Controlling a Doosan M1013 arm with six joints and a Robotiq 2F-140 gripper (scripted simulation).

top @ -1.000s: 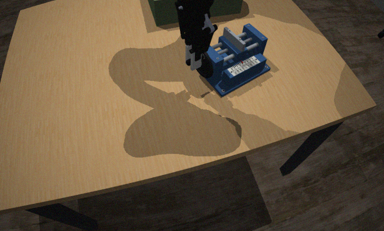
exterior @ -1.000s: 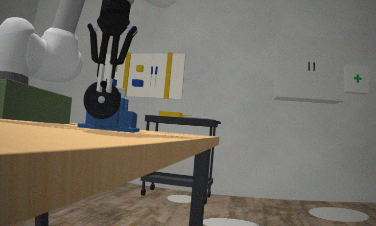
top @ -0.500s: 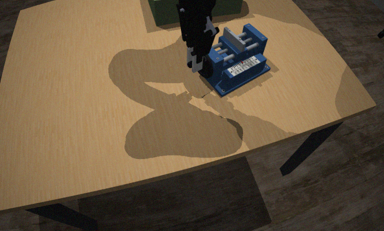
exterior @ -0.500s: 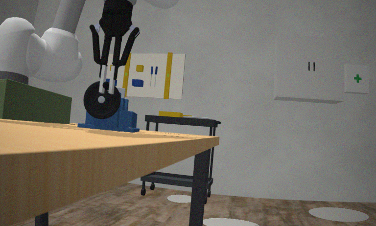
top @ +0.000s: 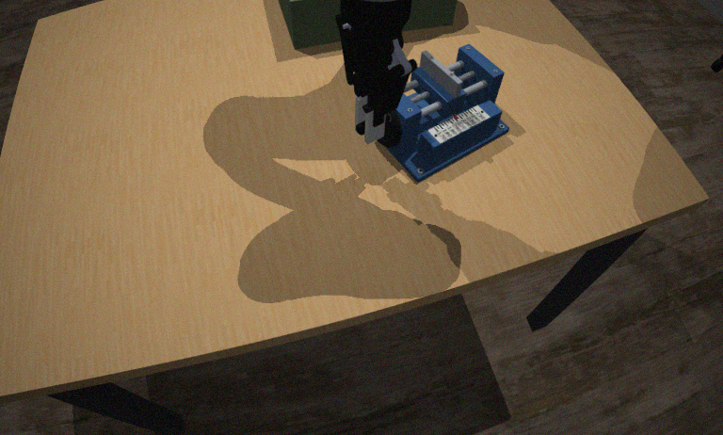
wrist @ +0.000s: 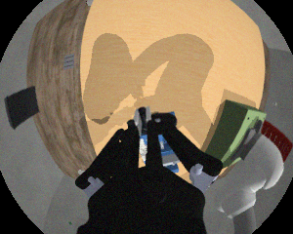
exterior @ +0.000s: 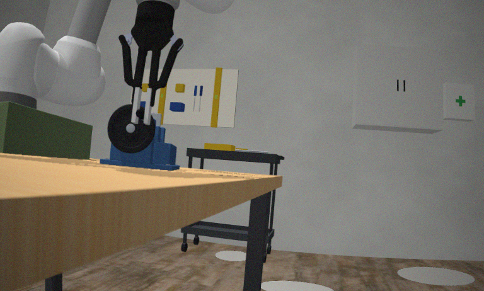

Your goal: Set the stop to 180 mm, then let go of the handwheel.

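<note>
Right now the handwheel is 10 mm behind my hand, 20 mm to the left of it and 20 mm below it. The rest, counted from my hand: stop plate (40 mm behind, 140 mm to the left, 30 mm below).
</note>
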